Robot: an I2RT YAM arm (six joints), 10 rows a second.
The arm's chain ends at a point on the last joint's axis. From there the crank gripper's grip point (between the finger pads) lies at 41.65 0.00 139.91 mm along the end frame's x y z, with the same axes.
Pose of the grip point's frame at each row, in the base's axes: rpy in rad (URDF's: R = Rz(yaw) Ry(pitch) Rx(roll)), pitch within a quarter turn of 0, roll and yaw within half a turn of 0; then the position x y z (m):
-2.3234, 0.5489, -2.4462, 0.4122, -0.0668, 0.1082
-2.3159, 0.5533, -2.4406, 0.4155, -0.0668, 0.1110
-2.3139, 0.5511, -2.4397, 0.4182, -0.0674, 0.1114
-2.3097, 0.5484, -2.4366, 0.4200, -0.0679, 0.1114
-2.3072, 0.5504, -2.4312, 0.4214, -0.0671, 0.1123
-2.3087, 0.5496, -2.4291, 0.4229, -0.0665, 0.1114
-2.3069, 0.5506, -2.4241, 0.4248, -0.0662, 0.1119
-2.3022, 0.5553, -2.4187, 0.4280, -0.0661, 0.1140
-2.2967, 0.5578, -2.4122, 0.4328, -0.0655, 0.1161
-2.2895, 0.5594, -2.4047, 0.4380, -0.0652, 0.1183
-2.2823, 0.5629, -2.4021, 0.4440, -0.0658, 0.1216
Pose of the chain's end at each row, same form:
-2.3234, 0.5489, -2.4462, 0.3357, 0.0024, 0.2115
-2.3159, 0.5533, -2.4406, 0.3382, 0.0025, 0.2136
-2.3139, 0.5511, -2.4397, 0.3409, 0.0022, 0.2139
-2.3097, 0.5484, -2.4366, 0.3426, 0.0021, 0.2135
-2.3072, 0.5504, -2.4312, 0.3435, 0.0026, 0.2142
-2.3087, 0.5496, -2.4291, 0.3449, 0.0029, 0.2134
-2.3069, 0.5506, -2.4241, 0.3463, 0.0029, 0.2137
-2.3022, 0.5553, -2.4187, 0.3487, 0.0028, 0.2154
-2.2967, 0.5578, -2.4122, 0.3528, 0.0033, 0.2169
-2.2895, 0.5594, -2.4047, 0.3572, 0.0037, 0.2185
-2.2823, 0.5629, -2.4021, 0.3626, 0.0034, 0.2211

